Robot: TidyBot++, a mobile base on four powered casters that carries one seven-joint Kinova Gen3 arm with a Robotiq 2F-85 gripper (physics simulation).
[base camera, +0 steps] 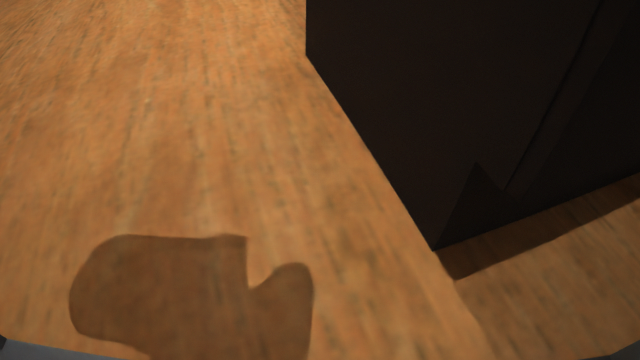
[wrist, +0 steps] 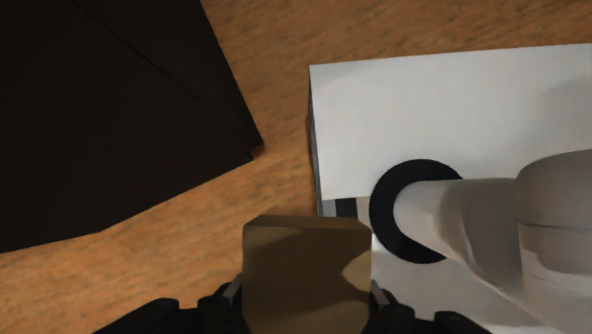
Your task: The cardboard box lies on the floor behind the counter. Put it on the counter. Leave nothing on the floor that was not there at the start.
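Pixels of known places: gripper, fingertip midpoint: [wrist: 305, 294]; arm's base, link origin: [wrist: 423, 211].
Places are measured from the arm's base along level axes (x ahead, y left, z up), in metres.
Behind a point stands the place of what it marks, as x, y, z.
The cardboard box [wrist: 306, 280] @(0.177, -0.011, 0.313) is brown and sits between the fingers at the bottom middle of the wrist view. My gripper [wrist: 305, 294] @(0.179, 0.004, 0.288) is shut on it, with one black finger at each side. The box is held above the wooden floor and beside the robot's own base; its lower part is cut off by the view's edge. A dark cabinet-like block, which may be the counter, shows in the base camera view [base camera: 450, 100] @(0.372, -0.125, -0.219) at the right and in the wrist view [wrist: 110, 125] @(0.358, -0.130, 0.183) at the upper left. Its top does not show clearly.
The white top of my mobile base [wrist: 425, 110] @(-0.028, -0.157, -0.014) and the arm's lower part [wrist: 470, 215] @(0.037, -0.017, 0.201) fill the right of the wrist view. The dark block's lower corner stands on the wooden floor [base camera: 200, 150] @(0.487, 0.175, -0.397) ahead on the right. A shadow lies on the floor at the lower left.
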